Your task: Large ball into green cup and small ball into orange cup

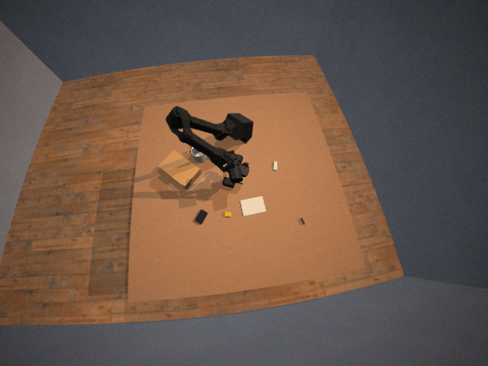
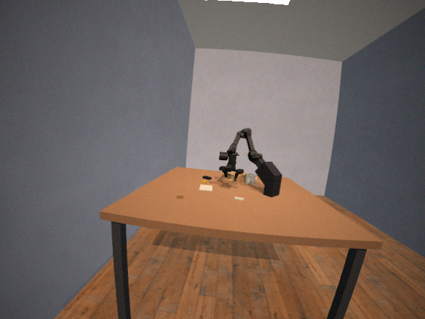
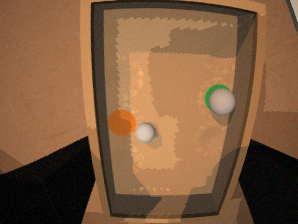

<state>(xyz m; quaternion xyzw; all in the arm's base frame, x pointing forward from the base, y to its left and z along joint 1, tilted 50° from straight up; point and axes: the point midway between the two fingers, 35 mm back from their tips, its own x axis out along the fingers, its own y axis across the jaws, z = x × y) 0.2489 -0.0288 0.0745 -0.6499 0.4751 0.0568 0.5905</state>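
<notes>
Now: the wooden puzzle 3 cm below my hand, 1 cm to the left of it and 1 cm ahead of it. The rest, counted from my hand: white pad 19 cm ahead, 9 cm below, 5 cm to the left; then yellow block 19 cm ahead, 10 cm to the right, 8 cm below; then mug 22 cm behind, 15 cm to the right, 5 cm below.
</notes>
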